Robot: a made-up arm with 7 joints. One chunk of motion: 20 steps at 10 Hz.
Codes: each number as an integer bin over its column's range. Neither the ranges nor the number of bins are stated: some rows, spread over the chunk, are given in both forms.
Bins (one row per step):
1: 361 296 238 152 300 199 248
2: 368 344 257 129 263 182 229
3: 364 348 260 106 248 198 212
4: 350 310 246 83 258 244 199
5: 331 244 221 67 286 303 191
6: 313 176 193 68 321 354 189
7: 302 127 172 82 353 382 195
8: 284 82 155 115 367 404 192
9: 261 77 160 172 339 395 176
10: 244 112 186 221 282 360 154
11: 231 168 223 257 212 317 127
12: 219 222 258 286 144 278 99
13: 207 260 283 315 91 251 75
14: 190 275 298 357 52 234 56
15: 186 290 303 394 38 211 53
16: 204 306 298 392 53 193 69
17: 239 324 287 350 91 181 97
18: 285 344 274 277 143 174 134
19: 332 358 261 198 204 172 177
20: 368 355 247 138 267 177 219
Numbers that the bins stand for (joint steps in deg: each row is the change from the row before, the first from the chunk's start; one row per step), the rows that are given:
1: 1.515 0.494 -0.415 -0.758 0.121 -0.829 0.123
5: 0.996 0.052 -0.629 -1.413 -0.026 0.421 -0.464
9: -0.215 -1.366 -1.397 -0.604 0.529 1.526 -0.618
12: -0.941 -0.135 -0.164 0.275 -1.512 0.120 -1.411
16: -1.201 0.579 0.340 1.092 -2.465 -0.901 -1.720
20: 1.636 0.995 -0.302 -0.866 -0.225 -1.093 -0.176
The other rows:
2: 1.636 0.902 -0.176 -0.935 -0.266 -1.033 -0.073
3: 1.567 0.936 -0.138 -1.113 -0.424 -0.841 -0.248
4: 1.325 0.613 -0.315 -1.290 -0.319 -0.288 -0.382
6: 0.685 -0.525 -0.981 -1.406 0.341 1.034 -0.485
7: 0.494 -0.941 -1.246 -1.298 0.676 1.370 -0.423
8: 0.183 -1.324 -1.460 -1.043 0.822 1.634 -0.454
10: -0.509 -1.069 -1.070 -0.226 -0.068 1.106 -0.845
11: -0.734 -0.593 -0.604 0.052 -0.800 0.589 -1.123
13: -1.149 0.188 0.151 0.499 -2.067 -0.204 -1.658
14: -1.443 0.316 0.340 0.823 -2.476 -0.408 -1.854
15: -1.512 0.443 0.403 1.108 -2.622 -0.685 -1.884
17: -0.595 0.732 0.201 0.769 -2.067 -1.045 -1.432
18: 0.200 0.902 0.038 0.206 -1.523 -1.129 -1.051
19: 1.013 1.021 -0.126 -0.403 -0.884 -1.153 -0.608

